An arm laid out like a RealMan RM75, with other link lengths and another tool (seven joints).
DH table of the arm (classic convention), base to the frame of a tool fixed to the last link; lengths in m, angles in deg. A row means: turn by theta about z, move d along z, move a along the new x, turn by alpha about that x. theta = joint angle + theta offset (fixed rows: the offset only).
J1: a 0, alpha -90, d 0.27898, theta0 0
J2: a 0, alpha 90, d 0, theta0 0
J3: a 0, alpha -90, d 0.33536, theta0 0
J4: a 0, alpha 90, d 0, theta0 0
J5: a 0, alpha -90, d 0.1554, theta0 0
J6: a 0, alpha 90, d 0, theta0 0
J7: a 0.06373, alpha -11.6, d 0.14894, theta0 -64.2
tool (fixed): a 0, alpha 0, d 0.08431, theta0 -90
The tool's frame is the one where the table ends.
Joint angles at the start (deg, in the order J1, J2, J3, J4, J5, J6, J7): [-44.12, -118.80, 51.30, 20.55, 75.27, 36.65, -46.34]
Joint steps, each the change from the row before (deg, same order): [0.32, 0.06, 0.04, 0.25, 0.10, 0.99, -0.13]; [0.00, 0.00, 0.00, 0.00, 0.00, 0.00, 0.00]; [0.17, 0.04, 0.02, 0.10, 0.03, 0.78, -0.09]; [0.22, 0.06, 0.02, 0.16, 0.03, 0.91, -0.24]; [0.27, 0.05, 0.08, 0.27, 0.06, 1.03, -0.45]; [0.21, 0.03, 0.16, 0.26, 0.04, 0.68, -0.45]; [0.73, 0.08, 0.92, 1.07, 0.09, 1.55, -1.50]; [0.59, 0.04, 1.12, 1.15, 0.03, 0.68, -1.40]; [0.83, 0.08, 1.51, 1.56, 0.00, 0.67, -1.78]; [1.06, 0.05, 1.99, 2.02, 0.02, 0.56, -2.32]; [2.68, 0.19, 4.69, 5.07, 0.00, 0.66, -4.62]
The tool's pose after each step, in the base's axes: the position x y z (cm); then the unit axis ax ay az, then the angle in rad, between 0 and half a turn. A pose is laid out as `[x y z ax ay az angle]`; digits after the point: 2 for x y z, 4 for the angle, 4 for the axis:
[-24.30 56.34 1.83 0.0723 0.8649 0.4966 2.8527]
[-24.30 56.34 1.83 0.0723 0.8649 0.4966 2.8527]
[-24.15 56.22 1.82 0.0745 0.8657 0.4950 2.8429]
[-24.00 56.08 1.86 0.0763 0.8664 0.4935 2.8305]
[-23.82 55.91 1.89 0.0778 0.8673 0.4917 2.8152]
[-23.70 55.79 1.90 0.0785 0.8681 0.4902 2.8044]
[-23.41 55.43 1.94 0.0808 0.8705 0.4855 2.7793]
[-23.21 55.20 1.97 0.0824 0.8723 0.4820 2.7656]
[-23.05 54.90 2.04 0.0842 0.8743 0.4780 2.7516]
[-22.88 54.51 2.05 0.0850 0.8772 0.4725 2.7365]
[-22.54 53.51 2.12 0.0914 0.8826 0.4611 2.7150]

